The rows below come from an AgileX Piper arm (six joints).
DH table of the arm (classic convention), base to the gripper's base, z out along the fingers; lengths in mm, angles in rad. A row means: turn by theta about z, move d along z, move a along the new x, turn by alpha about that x. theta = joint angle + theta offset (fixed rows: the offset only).
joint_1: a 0  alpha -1.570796  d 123  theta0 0
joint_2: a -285.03  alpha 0  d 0  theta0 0.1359
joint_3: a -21.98  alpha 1.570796  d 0  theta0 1.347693
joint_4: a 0  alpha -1.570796  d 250.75  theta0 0
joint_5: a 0  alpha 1.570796  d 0  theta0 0
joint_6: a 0  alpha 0  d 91  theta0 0
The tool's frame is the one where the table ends.
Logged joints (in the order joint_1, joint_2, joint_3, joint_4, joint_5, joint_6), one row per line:
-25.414, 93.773, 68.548, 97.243, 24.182, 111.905
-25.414, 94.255, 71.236, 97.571, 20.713, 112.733
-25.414, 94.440, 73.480, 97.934, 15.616, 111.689
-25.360, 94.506, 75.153, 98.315, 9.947, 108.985
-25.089, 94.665, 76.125, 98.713, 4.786, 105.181
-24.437, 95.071, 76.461, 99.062, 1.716, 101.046
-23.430, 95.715, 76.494, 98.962, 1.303, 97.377
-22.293, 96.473, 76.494, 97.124, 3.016, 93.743
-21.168, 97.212, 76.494, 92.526, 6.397, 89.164
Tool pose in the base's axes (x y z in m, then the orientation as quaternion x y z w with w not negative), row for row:
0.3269, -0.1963, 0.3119, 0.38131, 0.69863, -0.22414, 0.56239
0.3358, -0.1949, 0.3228, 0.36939, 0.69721, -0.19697, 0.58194
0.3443, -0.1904, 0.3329, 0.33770, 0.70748, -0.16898, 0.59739
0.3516, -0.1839, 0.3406, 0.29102, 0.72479, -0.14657, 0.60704
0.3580, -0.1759, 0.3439, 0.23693, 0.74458, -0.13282, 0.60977
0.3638, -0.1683, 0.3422, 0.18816, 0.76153, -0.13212, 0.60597
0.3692, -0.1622, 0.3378, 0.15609, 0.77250, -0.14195, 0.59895
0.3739, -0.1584, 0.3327, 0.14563, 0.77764, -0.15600, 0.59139
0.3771, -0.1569, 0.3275, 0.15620, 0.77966, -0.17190, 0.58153
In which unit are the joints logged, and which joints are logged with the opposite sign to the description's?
The joints are logged in degrees. Opposite sign: joint_3, joint_4.
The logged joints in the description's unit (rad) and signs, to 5 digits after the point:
-0.44356, 1.63665, -1.19639, -1.69721, 0.42206, 1.95311
-0.44356, 1.64506, -1.24330, -1.70294, 0.36151, 1.96756
-0.44356, 1.64829, -1.28247, -1.70927, 0.27255, 1.94934
-0.44262, 1.64944, -1.31167, -1.71592, 0.17361, 1.90215
-0.43789, 1.65222, -1.32863, -1.72287, 0.08353, 1.83575
-0.42651, 1.65930, -1.33450, -1.72896, 0.02995, 1.76359
-0.40893, 1.67054, -1.33507, -1.72721, 0.02274, 1.69955
-0.38909, 1.68377, -1.33507, -1.69513, 0.05264, 1.63612
-0.36945, 1.69667, -1.33507, -1.61488, 0.11165, 1.55621

